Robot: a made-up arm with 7 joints. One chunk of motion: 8 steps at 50 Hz.
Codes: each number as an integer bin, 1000 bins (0 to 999) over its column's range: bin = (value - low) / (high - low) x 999, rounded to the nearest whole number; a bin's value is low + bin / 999 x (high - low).
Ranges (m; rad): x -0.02..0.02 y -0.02..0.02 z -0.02..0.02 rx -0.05..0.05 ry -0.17..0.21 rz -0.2..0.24
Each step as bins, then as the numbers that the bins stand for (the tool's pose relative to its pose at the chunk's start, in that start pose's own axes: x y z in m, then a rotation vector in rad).
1 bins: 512 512 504 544 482 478
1 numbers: 0.0005 0.0005 0.0002 0.0045 0.0133 0.0105
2 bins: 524 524 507 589 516 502
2 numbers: 0.0010 0.0010 0.0003 0.0090 0.0263 0.0211
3 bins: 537 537 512 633 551 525
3 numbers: 0.0015 0.0015 0.0005 0.0134 0.0396 0.0312
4 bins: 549 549 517 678 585 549
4 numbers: 0.0020 0.0020 0.0007 0.0179 0.0525 0.0418
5 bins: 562 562 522 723 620 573
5 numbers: 0.0025 0.0025 0.0009 0.0224 0.0658 0.0524
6 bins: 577 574 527 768 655 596
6 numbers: 0.0031 0.0030 0.0011 0.0269 0.0791 0.0625
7 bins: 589 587 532 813 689 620
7 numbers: 0.0036 0.0035 0.0013 0.0314 0.0921 0.0731
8 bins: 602 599 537 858 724 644
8 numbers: 0.0041 0.0040 0.0015 0.0359 0.1054 0.0836
